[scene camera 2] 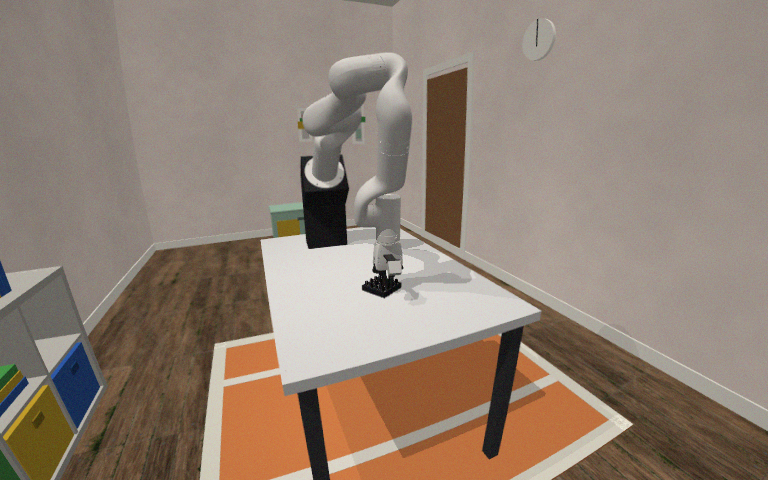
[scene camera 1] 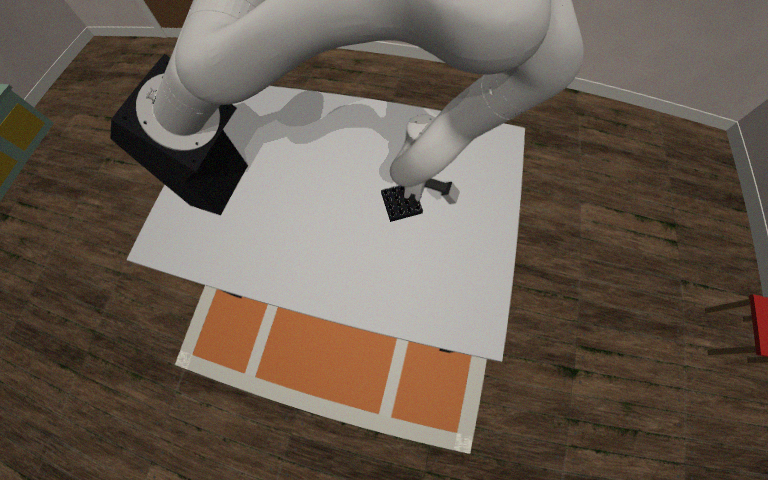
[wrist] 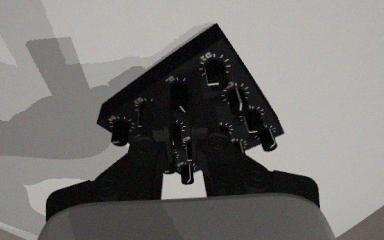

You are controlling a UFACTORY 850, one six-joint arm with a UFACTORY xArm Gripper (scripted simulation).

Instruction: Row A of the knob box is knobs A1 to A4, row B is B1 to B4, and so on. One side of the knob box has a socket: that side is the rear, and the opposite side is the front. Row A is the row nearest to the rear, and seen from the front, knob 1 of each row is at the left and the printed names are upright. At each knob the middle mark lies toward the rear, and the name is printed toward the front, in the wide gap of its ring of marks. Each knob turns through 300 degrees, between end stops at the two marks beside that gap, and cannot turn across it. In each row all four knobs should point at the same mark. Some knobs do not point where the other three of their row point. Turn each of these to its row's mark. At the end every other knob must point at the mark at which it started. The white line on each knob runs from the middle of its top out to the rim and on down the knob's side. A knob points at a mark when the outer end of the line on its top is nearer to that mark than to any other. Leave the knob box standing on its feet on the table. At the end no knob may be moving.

Labels:
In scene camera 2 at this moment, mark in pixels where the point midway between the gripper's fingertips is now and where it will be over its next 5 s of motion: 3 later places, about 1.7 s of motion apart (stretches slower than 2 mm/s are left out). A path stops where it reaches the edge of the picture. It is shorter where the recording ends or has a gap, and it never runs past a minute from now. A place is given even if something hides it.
My gripper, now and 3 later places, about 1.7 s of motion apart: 387,286; 387,277; 387,274; 387,272

